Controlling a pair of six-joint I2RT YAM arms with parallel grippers.
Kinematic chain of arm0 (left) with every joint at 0, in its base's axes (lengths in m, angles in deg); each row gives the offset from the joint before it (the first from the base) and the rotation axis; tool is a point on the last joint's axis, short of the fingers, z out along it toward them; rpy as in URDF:
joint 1: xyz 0 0 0.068 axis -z
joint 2: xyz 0.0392 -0.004 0.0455 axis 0.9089 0.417 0
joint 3: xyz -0.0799 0.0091 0.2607 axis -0.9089 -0.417 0
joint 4: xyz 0.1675 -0.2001 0.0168 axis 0.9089 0.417 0
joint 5: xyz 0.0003 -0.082 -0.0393 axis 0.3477 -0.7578 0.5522
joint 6: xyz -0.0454 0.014 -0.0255 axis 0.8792 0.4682 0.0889
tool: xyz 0 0 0 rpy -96.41 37.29 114.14
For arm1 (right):
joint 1: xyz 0 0 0.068 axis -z
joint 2: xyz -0.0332 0.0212 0.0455 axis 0.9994 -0.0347 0
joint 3: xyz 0.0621 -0.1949 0.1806 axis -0.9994 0.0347 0
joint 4: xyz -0.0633 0.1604 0.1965 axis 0.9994 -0.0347 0
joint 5: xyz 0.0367 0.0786 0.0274 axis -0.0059 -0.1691 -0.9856
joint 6: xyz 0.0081 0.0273 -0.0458 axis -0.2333 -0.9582 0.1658
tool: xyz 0 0 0 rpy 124.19 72.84 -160.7
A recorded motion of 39 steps. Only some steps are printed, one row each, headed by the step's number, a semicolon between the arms.
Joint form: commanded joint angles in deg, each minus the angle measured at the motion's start. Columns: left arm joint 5, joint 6, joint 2, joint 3, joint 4, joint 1; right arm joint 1, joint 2, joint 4, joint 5, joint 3, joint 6.
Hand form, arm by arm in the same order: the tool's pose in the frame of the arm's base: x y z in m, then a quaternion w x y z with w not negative. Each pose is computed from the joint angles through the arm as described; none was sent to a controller.
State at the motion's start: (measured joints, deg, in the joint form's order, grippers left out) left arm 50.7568 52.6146 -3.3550 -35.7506 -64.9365 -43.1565; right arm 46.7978 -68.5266 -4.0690 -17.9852 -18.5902 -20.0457
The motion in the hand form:
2: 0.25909 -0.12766 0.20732 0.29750 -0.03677 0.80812 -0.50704; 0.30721 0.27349 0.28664 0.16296 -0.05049 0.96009 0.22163
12: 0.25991 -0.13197 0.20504 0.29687 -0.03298 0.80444 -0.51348; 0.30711 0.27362 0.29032 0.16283 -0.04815 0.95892 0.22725
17: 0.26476 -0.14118 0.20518 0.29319 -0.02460 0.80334 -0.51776; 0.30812 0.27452 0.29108 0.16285 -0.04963 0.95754 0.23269
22: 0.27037 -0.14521 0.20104 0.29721 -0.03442 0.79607 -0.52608; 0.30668 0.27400 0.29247 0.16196 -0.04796 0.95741 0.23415
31: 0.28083 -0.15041 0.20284 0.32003 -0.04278 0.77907 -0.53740; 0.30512 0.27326 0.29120 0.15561 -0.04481 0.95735 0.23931
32: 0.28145 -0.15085 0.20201 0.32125 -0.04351 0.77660 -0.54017; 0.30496 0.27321 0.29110 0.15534 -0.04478 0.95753 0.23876
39: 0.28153 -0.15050 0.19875 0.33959 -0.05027 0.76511 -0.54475; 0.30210 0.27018 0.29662 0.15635 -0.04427 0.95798 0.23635
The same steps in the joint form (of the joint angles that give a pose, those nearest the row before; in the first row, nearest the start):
2: 0.45 1.36 2.41 0.48 -4.34 0.21; 0.24 3.30 2.25 -1.78 0.84 -0.90
12: 0.39 1.98 3.49 0.33 -6.45 0.93; 0.25 3.41 2.01 -2.21 0.26 -1.31
17: 0.48 2.13 5.55 1.93 -7.27 2.20; 0.30 3.24 2.31 -2.75 -0.04 -1.27
22: 1.17 4.12 7.94 2.11 -11.23 2.52; 0.23 3.57 2.17 -2.84 0.10 -1.57
31: 2.80 6.06 10.80 3.40 -16.74 2.74; 0.23 3.92 2.44 -3.63 0.85 -2.16
32: 2.80 6.42 11.20 3.30 -17.76 2.76; 0.22 3.94 2.39 -3.60 0.87 -2.16
39: 4.37 7.37 12.15 2.04 -22.48 2.85; 0.25 4.76 1.25 -3.32 0.66 -2.10

